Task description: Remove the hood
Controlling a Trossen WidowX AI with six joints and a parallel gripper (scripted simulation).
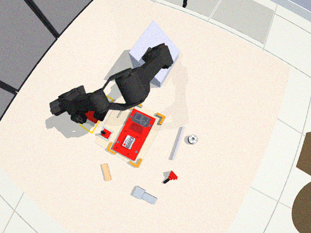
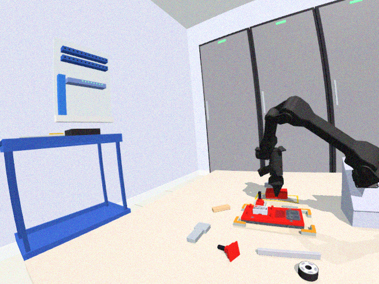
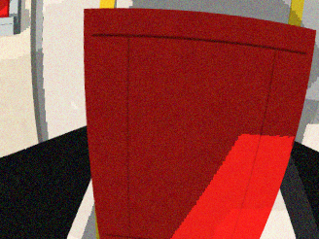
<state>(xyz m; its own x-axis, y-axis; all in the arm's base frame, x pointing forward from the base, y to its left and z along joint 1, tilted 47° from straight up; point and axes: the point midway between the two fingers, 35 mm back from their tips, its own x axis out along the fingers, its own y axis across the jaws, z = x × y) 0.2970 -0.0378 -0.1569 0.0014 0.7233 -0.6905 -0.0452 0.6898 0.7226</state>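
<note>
My gripper tip is now 1 cm below the hood. The rest, counted from my gripper tip: grey bar (6 cm behind, 40 cm to the left, 1 cm below); then tan block (21 cm ahead, 19 cm to the left, 1 cm below); then small grey piece (4 cm ahead, 17 cm to the right, 1 cm below).
</note>
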